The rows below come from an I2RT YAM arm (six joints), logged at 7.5 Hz.
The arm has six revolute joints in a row. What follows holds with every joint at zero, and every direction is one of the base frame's. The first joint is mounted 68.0 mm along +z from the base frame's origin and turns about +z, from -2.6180 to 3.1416 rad. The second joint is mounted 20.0 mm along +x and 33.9 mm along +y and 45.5 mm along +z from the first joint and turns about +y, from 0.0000 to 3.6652 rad. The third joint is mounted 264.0 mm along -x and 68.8 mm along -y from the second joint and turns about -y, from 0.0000 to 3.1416 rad. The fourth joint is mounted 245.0 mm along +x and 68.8 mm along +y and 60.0 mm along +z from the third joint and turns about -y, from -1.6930 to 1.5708 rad. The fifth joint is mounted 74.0 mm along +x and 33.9 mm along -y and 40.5 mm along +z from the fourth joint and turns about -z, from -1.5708 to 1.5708 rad. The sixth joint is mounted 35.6 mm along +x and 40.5 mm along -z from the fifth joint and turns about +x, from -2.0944 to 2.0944 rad. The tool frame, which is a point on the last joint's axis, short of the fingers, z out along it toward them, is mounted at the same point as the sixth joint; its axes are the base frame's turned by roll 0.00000, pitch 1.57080 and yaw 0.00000 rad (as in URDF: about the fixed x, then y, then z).
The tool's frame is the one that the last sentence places.
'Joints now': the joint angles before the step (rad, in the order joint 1, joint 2, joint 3, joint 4, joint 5, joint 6). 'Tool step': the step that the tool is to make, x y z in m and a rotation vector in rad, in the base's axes. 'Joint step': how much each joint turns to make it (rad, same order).
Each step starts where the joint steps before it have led.
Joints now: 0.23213, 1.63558, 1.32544, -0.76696, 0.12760, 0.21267
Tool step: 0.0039, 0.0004, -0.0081, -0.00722, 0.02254, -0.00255
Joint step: -0.00124, 0.02552, 0.00010, 0.00179, 0.00225, 0.00030
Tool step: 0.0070, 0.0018, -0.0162, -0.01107, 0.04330, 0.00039
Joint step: 0.00051, 0.05013, -0.00006, 0.00554, 0.00082, -0.00026
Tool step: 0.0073, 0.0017, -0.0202, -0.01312, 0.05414, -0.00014
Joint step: -0.00002, 0.06073, -0.00016, 0.00519, 0.00037, -0.00002
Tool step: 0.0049, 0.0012, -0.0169, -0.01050, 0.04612, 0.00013
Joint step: 0.00009, 0.04969, -0.00003, 0.00241, -0.00035, 0.00008
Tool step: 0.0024, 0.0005, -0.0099, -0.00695, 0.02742, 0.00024
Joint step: -0.00014, 0.02875, 0.00005, 0.00049, 0.00034, -0.00051
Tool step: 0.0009, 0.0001, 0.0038, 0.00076, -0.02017, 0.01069
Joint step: -0.00026, -0.00806, 0.00233, 0.01095, 0.00042, -0.01171
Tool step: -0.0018, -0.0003, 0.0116, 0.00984, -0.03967, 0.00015
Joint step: 0.00029, -0.03190, 0.00091, 0.00802, -0.00041, 0.00029
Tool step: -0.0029, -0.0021, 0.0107, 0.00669, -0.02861, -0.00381
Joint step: -0.00381, -0.03127, 0.00007, -0.00195, -0.00001, 0.00001
